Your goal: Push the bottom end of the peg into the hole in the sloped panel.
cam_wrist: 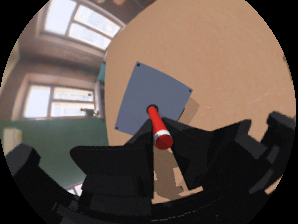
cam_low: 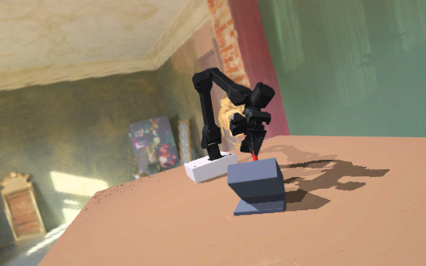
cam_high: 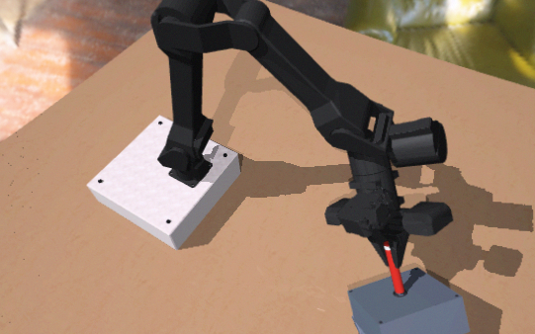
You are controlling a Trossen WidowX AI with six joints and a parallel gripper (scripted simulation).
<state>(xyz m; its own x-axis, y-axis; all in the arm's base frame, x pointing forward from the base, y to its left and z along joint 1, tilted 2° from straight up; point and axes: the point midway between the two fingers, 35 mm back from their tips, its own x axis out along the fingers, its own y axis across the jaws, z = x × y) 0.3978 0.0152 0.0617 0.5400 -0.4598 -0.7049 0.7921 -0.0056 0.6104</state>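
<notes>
Now: gripper tip 4 cm short of the grey panel block, 3 cm to the left of it and 5 cm above it. The rest, counted from my gripper tip: red round peg: 1 cm behind, 1 cm to the left, 1 cm above.
</notes>
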